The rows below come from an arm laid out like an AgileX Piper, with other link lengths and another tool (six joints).
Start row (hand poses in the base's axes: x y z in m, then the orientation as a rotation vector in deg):
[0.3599 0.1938 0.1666 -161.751 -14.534 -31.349]
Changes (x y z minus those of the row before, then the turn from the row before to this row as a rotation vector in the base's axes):
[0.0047 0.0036 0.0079 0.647 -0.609 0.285]
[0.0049 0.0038 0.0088 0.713 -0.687 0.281]
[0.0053 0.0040 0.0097 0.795 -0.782 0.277]
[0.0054 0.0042 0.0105 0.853 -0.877 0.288]
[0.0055 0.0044 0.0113 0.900 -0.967 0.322]
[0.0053 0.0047 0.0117 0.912 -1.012 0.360]
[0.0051 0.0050 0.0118 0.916 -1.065 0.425]
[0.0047 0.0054 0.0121 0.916 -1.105 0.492]
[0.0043 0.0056 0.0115 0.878 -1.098 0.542]
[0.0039 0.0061 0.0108 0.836 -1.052 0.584]
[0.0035 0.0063 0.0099 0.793 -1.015 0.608]
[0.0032 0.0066 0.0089 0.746 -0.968 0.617]
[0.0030 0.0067 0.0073 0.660 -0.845 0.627]
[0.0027 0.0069 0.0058 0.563 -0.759 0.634]
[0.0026 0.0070 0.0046 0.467 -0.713 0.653]
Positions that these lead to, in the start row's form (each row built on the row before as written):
[0.3646 0.1974 0.1745 -160.922 -14.825 -32.137]
[0.3695 0.2012 0.1833 -160.010 -15.100 -33.027]
[0.3748 0.2052 0.1930 -158.994 -15.357 -34.041]
[0.3802 0.2094 0.2035 -157.891 -15.624 -35.173]
[0.3857 0.2138 0.2148 -156.703 -15.936 -36.407]
[0.3910 0.2185 0.2265 -155.471 -16.301 -37.678]
[0.3961 0.2235 0.2383 -154.190 -16.758 -38.987]
[0.4008 0.2289 0.2504 -152.866 -17.308 -40.315]
[0.4051 0.2345 0.2619 -151.551 -17.931 -41.603]
[0.4090 0.2406 0.2727 -150.262 -18.606 -42.801]
[0.4125 0.2469 0.2826 -149.005 -19.314 -43.928]
[0.4157 0.2535 0.2915 -147.793 -20.034 -44.978]
[0.4187 0.2602 0.2988 -146.686 -20.763 -45.852]
[0.4214 0.2671 0.3046 -145.686 -21.515 -46.604]
[0.4240 0.2741 0.3092 -144.775 -22.318 -47.283]

